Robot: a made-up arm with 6 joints. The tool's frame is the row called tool.
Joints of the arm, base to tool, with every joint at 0 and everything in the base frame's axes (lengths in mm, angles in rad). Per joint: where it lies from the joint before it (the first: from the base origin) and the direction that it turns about. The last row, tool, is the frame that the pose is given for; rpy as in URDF.
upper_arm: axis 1 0 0 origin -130.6 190 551
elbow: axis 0 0 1 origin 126.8 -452.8 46.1
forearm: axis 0 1 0 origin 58.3 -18.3 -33.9
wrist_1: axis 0 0 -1 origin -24.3 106.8 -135.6
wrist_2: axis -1 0 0 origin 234.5 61.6 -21
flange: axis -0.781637 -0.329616 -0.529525 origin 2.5 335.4 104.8
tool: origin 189.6 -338.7 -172 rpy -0.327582 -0.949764 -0.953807
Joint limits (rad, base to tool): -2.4..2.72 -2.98..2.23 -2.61..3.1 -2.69..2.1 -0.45..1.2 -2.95..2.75
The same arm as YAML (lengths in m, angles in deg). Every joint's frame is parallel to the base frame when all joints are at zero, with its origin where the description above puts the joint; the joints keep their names.
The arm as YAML. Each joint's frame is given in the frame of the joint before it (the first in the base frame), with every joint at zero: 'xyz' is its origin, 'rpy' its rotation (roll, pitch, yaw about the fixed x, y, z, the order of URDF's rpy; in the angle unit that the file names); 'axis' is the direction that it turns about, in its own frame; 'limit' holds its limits. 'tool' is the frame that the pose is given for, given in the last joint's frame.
units:
  length: m
  angle: deg
joints:
  - name: upper_arm
    type: revolute
    origin:
      xyz: [-0.1306, 0.19, 0.551]
      rpy: [0.0, 0.0, 0.0]
    axis: "+x"
    limit:
      lower: -137.51
      upper: 155.84
  - name: elbow
    type: revolute
    origin:
      xyz: [0.1268, -0.4528, 0.0461]
      rpy: [0.0, 0.0, 0.0]
    axis: "+z"
    limit:
      lower: -170.74
      upper: 127.77
  - name: forearm
    type: revolute
    origin:
      xyz: [0.0583, -0.0183, -0.0339]
      rpy: [0.0, 0.0, 0.0]
    axis: "+y"
    limit:
      lower: -149.54
      upper: 177.62
  - name: wrist_1
    type: revolute
    origin:
      xyz: [-0.0243, 0.1068, -0.1356]
      rpy: [0.0, 0.0, 0.0]
    axis: "-z"
    limit:
      lower: -154.13
      upper: 120.32
  - name: wrist_2
    type: revolute
    origin:
      xyz: [0.2345, 0.0616, -0.021]
      rpy: [0.0, 0.0, 0.0]
    axis: "-x"
    limit:
      lower: -25.78
      upper: 68.75
  - name: flange
    type: revolute
    origin:
      xyz: [0.0025, 0.3354, 0.1048]
      rpy: [0.0, 0.0, 0.0]
    axis: [-0.781637, -0.329616, -0.529525]
    limit:
      lower: -169.02
      upper: 157.56
tool:
  origin:
    xyz: [0.1896, -0.3387, -0.172]
    rpy: [-18.77, -54.42, -54.65]

